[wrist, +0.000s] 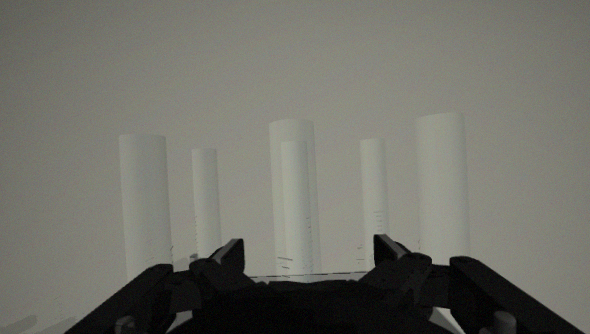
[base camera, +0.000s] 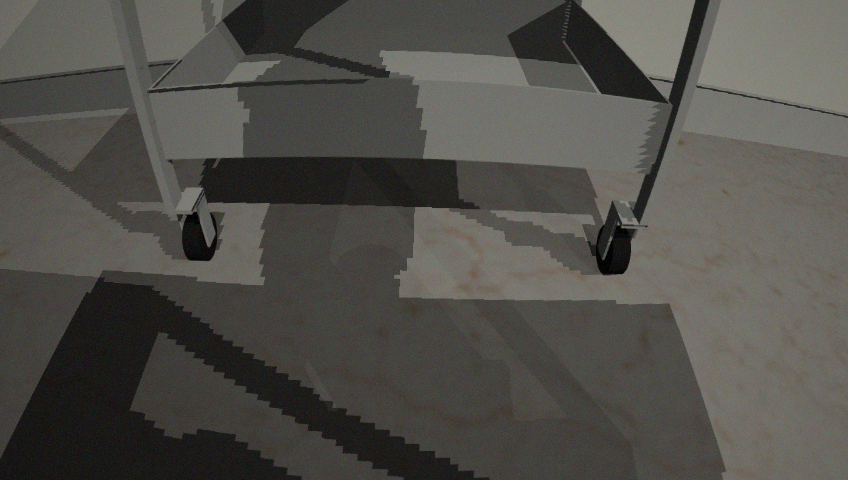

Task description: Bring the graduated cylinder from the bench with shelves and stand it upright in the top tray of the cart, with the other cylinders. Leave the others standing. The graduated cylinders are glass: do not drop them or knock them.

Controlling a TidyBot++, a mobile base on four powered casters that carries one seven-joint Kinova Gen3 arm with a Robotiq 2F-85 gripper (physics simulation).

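Frame: origin at the arm's base, x down, y right, z back, level; centimetres.
Seen in the pictures: gripper, fingertip midpoint: point(wrist: 308, 251).
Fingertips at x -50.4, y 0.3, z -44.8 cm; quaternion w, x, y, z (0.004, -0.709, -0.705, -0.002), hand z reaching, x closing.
Pixels of each thing's top centre, then the offset from my fingertips to it. "spot": a spot on its surface instead.
- cart's left post at a spot on its surface: point(base camera: 142, 118) spot: dx +72.3, dy -23.8, dz +1.2 cm
- left caster at a spot on its surface: point(base camera: 199, 237) spot: dx +86.1, dy -21.9, dz +0.4 cm
- right caster at a spot on its surface: point(base camera: 614, 249) spot: dx +85.9, dy +18.4, dz -0.8 cm
In the wrist view three wide graduated cylinders, at left point(wrist: 145, 200), middle point(wrist: 291, 131) and right point(wrist: 442, 185), stand upright, pale and translucent. Three slimmer ones, at left point(wrist: 206, 195), middle point(wrist: 296, 200) and right point(wrist: 375, 185), also look upright; the middle slim one overlaps the middle wide one. Their bases are hidden by my gripper point(wrist: 309, 245), which is open and empty. The middle pair shows beyond the gap between its fingertips. The cart point(base camera: 333, 121) shows its lower part in the base view; its top tray is out of that view. The bench with shelves does not show.
The cart's left post point(base camera: 142, 118) and right post point(base camera: 684, 65) rise beside its lower tray. The left caster point(base camera: 199, 237) and right caster point(base camera: 614, 249) stand on the floor. A wall with a baseboard point(base camera: 773, 127) is behind the cart. Shadows cross the floor.
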